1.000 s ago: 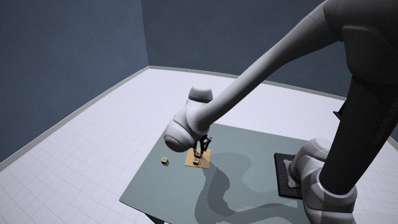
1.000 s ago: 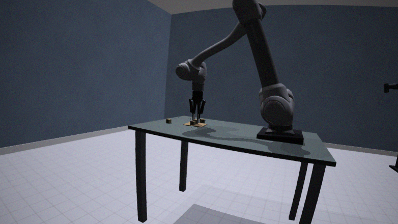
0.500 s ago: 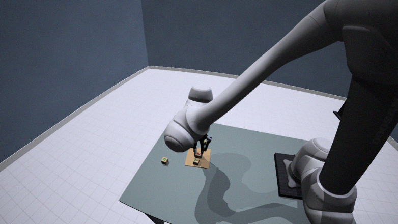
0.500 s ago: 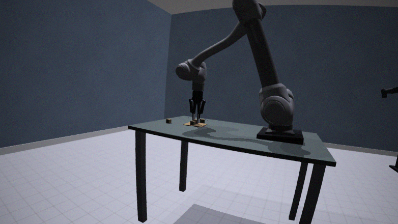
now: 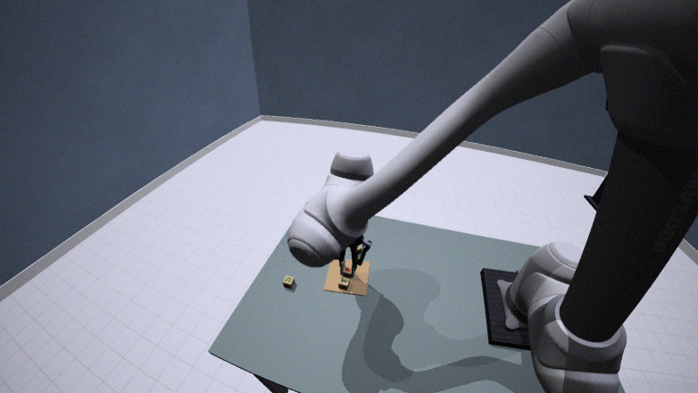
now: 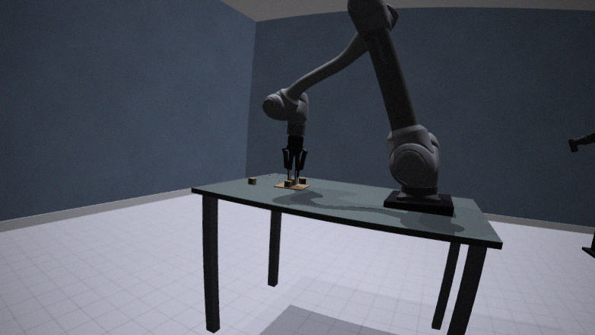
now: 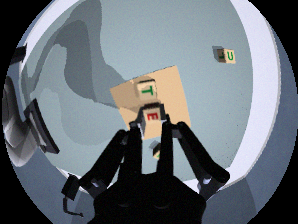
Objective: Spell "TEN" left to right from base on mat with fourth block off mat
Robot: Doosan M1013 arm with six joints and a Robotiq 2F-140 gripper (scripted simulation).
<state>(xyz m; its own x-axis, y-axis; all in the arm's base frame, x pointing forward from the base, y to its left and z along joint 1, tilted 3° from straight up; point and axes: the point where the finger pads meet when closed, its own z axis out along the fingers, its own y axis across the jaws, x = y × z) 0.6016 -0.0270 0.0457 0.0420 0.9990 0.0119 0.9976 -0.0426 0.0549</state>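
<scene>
Now: the tan mat 40 mm below my hand. Round my hand: block: 50 mm to the left, 30 mm below.
</scene>
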